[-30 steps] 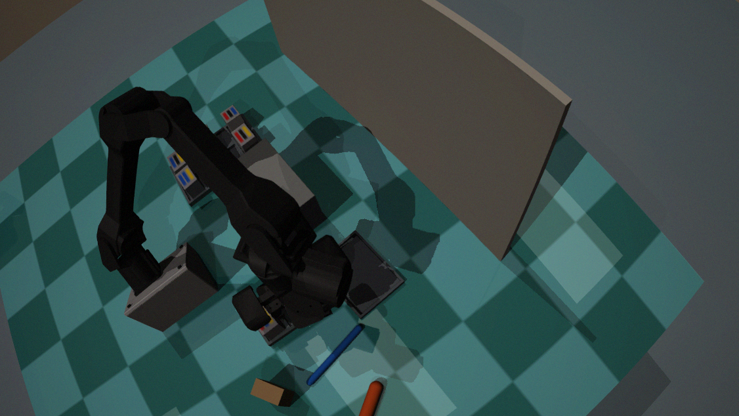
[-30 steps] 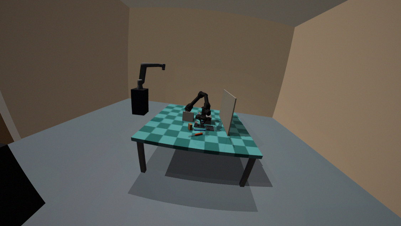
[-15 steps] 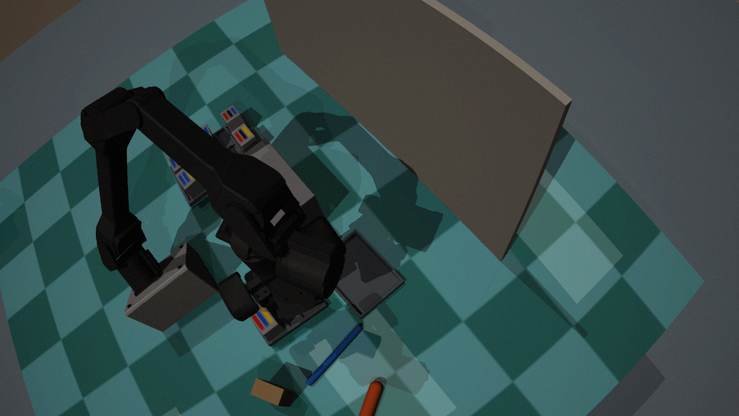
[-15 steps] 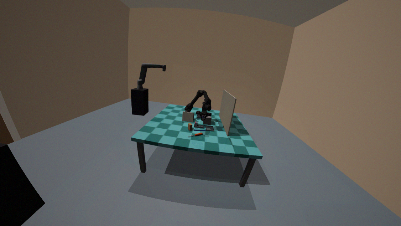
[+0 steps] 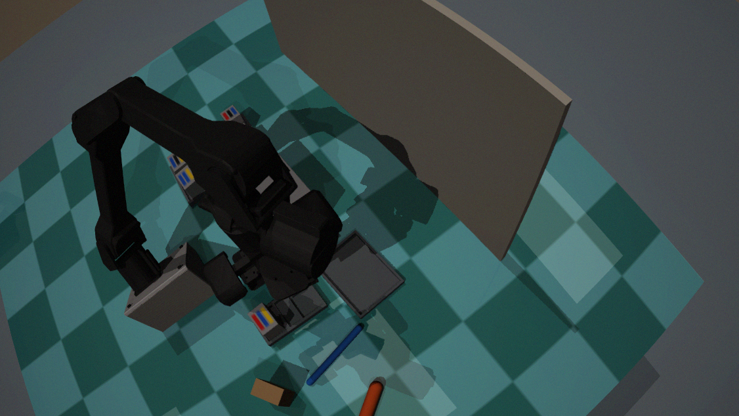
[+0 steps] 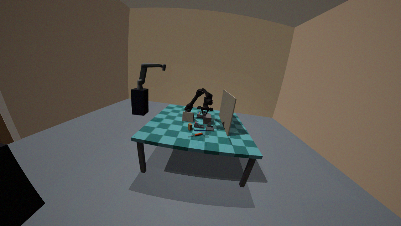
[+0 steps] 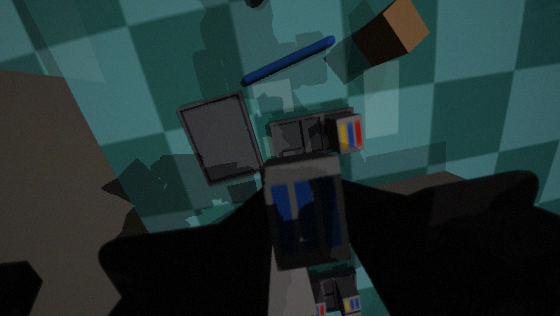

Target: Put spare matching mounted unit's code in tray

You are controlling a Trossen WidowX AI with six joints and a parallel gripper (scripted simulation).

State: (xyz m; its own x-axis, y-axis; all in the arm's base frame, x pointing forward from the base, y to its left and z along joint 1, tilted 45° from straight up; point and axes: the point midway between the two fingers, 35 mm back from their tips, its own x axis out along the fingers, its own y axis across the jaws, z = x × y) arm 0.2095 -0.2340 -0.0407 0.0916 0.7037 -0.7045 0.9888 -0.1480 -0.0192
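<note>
Now: the dark flat tray 160 mm below my gripper tip, 90 mm ahead of it and 20 mm to the right of it. Round my gripper tip: blue pen 160 mm below, 110 mm to the right, 40 mm behind; then dark spare 30 mm above; then brown block 160 mm behind, 130 mm below, 100 mm to the right.
</note>
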